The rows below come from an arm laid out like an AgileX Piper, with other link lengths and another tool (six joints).
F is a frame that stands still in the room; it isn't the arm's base.
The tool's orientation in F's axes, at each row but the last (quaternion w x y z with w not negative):
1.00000 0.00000 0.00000 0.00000
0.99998 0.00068 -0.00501 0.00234
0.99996 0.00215 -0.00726 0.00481
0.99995 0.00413 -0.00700 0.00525
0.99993 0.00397 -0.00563 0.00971
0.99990 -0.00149 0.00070 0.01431
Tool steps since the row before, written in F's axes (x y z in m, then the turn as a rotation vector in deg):
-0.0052 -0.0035 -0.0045 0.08 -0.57 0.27
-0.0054 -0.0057 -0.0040 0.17 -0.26 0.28
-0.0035 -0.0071 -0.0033 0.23 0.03 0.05
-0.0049 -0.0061 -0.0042 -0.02 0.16 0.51
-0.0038 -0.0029 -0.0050 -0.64 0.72 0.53
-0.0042 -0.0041 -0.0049 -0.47 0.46 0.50
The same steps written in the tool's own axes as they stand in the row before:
-0.0052 -0.0035 -0.0045 0.08 -0.57 0.27
-0.0055 -0.0057 -0.0039 0.17 -0.26 0.28
-0.0036 -0.0071 -0.0032 0.23 0.03 0.05
-0.0050 -0.0061 -0.0041 -0.01 0.16 0.51
-0.0039 -0.0029 -0.0049 -0.62 0.74 0.53
-0.0043 -0.0040 -0.0049 -0.46 0.47 0.50

